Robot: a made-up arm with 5 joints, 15 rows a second.
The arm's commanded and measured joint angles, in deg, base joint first. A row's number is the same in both.
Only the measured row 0 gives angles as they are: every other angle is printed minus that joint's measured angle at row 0.
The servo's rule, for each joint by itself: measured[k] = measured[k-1] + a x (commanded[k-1-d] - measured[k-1]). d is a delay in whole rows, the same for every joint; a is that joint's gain. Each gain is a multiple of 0.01, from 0.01 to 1. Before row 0 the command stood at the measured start. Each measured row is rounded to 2 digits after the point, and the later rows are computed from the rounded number. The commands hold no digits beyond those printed.
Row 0, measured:
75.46, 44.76, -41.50, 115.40, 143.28
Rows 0 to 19, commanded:
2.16, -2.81, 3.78, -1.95, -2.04
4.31, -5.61, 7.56, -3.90, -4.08
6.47, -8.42, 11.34, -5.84, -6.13
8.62, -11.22, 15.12, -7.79, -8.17
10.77, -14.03, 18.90, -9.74, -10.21
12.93, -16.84, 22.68, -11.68, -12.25
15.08, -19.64, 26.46, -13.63, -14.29
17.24, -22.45, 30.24, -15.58, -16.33
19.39, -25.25, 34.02, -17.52, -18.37
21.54, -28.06, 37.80, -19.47, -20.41
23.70, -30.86, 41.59, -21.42, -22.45
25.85, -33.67, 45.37, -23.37, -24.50
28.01, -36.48, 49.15, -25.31, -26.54
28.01, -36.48, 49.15, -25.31, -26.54
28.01, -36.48, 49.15, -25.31, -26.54
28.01, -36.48, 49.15, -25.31, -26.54
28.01, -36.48, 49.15, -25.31, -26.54
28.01, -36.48, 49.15, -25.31, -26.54
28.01, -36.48, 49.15, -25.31, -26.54
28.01, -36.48, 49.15, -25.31, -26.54
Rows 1 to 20, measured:
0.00, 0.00, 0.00, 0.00, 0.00
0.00, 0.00, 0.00, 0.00, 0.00
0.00, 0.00, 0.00, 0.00, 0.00
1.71, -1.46, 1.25, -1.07, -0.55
3.76, -3.62, 3.33, -2.63, -1.50
5.90, -6.12, 5.97, -4.40, -2.75
8.05, -8.77, 8.99, -6.26, -4.21
10.20, -11.51, 12.26, -8.17, -5.83
12.36, -14.28, 15.70, -10.10, -7.56
14.51, -17.07, 19.25, -12.04, -9.38
16.67, -19.87, 22.88, -13.99, -11.26
18.82, -22.67, 26.56, -15.93, -13.18
20.97, -25.47, 30.27, -17.88, -15.13
23.13, -28.27, 34.01, -19.83, -17.11
25.28, -31.08, 37.76, -21.78, -19.11
27.44, -33.89, 41.52, -23.72, -21.12
27.89, -35.24, 44.04, -24.59, -22.58
27.98, -35.88, 45.73, -24.99, -23.65
28.00, -36.19, 46.86, -25.17, -24.43
28.01, -36.34, 47.62, -25.25, -25.00
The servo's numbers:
d 3
a 0.79 0.52 0.33 0.55 0.27

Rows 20 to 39, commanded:
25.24, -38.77, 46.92, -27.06, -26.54
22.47, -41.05, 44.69, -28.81, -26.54
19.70, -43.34, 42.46, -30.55, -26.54
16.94, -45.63, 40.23, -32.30, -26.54
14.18, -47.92, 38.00, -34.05, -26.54
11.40, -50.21, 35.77, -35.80, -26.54
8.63, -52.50, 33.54, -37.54, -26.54
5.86, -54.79, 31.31, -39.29, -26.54
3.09, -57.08, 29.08, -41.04, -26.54
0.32, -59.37, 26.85, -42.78, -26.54
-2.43, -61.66, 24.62, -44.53, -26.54
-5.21, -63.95, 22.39, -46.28, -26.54
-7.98, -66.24, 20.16, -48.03, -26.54
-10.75, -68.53, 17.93, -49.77, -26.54
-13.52, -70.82, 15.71, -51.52, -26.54
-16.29, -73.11, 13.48, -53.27, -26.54
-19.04, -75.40, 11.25, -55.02, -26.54
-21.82, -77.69, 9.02, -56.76, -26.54
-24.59, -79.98, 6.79, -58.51, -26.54
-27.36, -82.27, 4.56, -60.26, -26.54
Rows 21 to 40, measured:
28.01, -36.41, 48.12, -25.28, -25.42
28.01, -36.45, 48.46, -25.30, -25.72
28.01, -36.47, 48.69, -25.31, -25.94
25.82, -37.67, 48.11, -26.27, -26.10
23.17, -39.43, 46.98, -27.67, -26.22
20.43, -41.46, 45.49, -29.25, -26.31
17.67, -43.63, 43.75, -30.93, -26.37
14.91, -45.86, 41.85, -32.65, -26.42
12.14, -48.12, 39.84, -34.38, -26.45
9.37, -50.40, 37.76, -36.12, -26.47
6.60, -52.68, 35.63, -37.86, -26.49
3.83, -54.97, 33.47, -39.61, -26.50
1.06, -57.26, 31.29, -41.35, -26.51
-1.70, -59.55, 29.09, -43.10, -26.52
-4.47, -61.84, 26.88, -44.85, -26.53
-7.24, -64.13, 24.66, -46.60, -26.53
-10.01, -66.42, 22.44, -48.34, -26.53
-12.78, -68.71, 20.22, -50.09, -26.53
-15.55, -71.00, 18.00, -51.84, -26.53
-18.31, -73.29, 15.77, -53.59, -26.53

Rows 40 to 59, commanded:
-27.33, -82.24, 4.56, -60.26, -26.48
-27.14, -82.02, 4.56, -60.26, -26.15
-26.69, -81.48, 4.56, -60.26, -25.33
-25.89, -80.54, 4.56, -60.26, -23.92
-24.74, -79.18, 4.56, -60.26, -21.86
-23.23, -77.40, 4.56, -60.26, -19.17
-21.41, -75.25, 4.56, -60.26, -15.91
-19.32, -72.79, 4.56, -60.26, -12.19
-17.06, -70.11, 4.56, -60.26, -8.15
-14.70, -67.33, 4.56, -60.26, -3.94
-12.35, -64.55, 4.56, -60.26, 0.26
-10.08, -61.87, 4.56, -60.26, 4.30
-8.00, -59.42, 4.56, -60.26, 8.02
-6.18, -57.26, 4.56, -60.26, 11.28
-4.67, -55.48, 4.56, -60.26, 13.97
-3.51, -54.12, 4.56, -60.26, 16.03
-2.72, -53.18, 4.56, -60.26, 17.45
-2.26, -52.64, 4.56, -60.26, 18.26
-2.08, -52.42, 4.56, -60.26, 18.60
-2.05, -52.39, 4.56, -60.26, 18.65
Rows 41 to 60, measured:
-21.08, -75.58, 13.54, -55.33, -26.53
-23.85, -77.87, 11.31, -57.08, -26.53
-26.62, -80.16, 9.08, -58.83, -26.53
-27.18, -81.24, 7.59, -59.62, -26.52
-27.15, -81.65, 6.59, -59.97, -26.42
-26.79, -81.56, 5.92, -60.13, -26.13
-26.08, -81.03, 5.47, -60.20, -25.53
-25.02, -80.07, 5.17, -60.23, -24.54
-23.61, -78.68, 4.97, -60.25, -23.09
-21.87, -76.90, 4.83, -60.26, -21.15
-19.86, -74.76, 4.74, -60.26, -18.73
-17.65, -72.34, 4.68, -60.26, -15.87
-15.32, -69.73, 4.64, -60.26, -12.65
-12.97, -67.04, 4.61, -60.26, -9.16
-10.69, -64.35, 4.59, -60.26, -5.53
-8.56, -61.79, 4.58, -60.26, -1.87
-6.68, -59.43, 4.57, -60.26, 1.68
-5.09, -57.38, 4.57, -60.26, 5.00
-3.84, -55.68, 4.57, -60.26, 7.98
-2.96, -54.38, 4.57, -60.26, 10.54

